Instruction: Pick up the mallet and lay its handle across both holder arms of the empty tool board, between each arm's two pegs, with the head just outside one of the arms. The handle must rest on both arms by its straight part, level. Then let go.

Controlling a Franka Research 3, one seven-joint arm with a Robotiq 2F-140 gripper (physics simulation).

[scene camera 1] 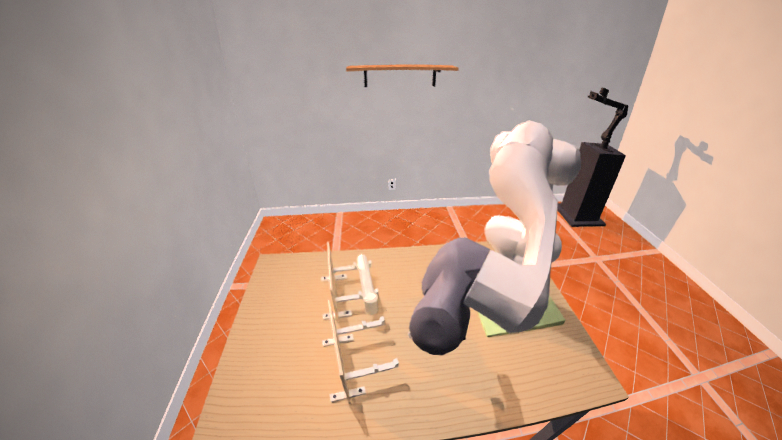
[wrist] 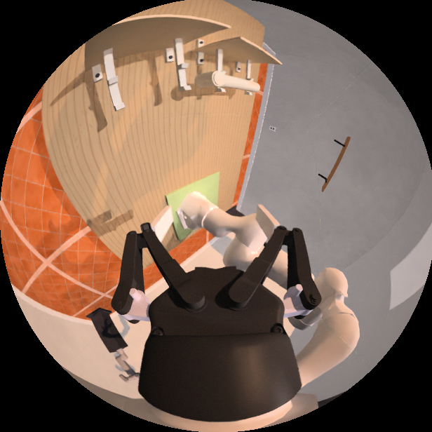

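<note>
The empty tool board [scene camera 1: 337, 352] [wrist: 145, 32] stands upright on the table, with two white holder arms, one [scene camera 1: 358, 328] [wrist: 182, 75] nearer the other board and one [scene camera 1: 369, 371] [wrist: 114, 87] farther from it. Each arm has an upturned tip and a raised peg partway along. My gripper [wrist: 214, 212] is open, its two pads wide apart in the wrist view; in the scene view the grey wrist hides it. I cannot make out the mallet for certain in either view. Arm parts cover much of the green mat [scene camera 1: 496, 326] [wrist: 212, 186].
A second board [scene camera 1: 330, 270] [wrist: 242, 46] stands in line with the empty one. A thick white tool [scene camera 1: 365, 279] [wrist: 237, 82] lies across its arms. My arm [scene camera 1: 519, 186] reaches over the right side of the wooden table [scene camera 1: 273, 350] [wrist: 165, 145].
</note>
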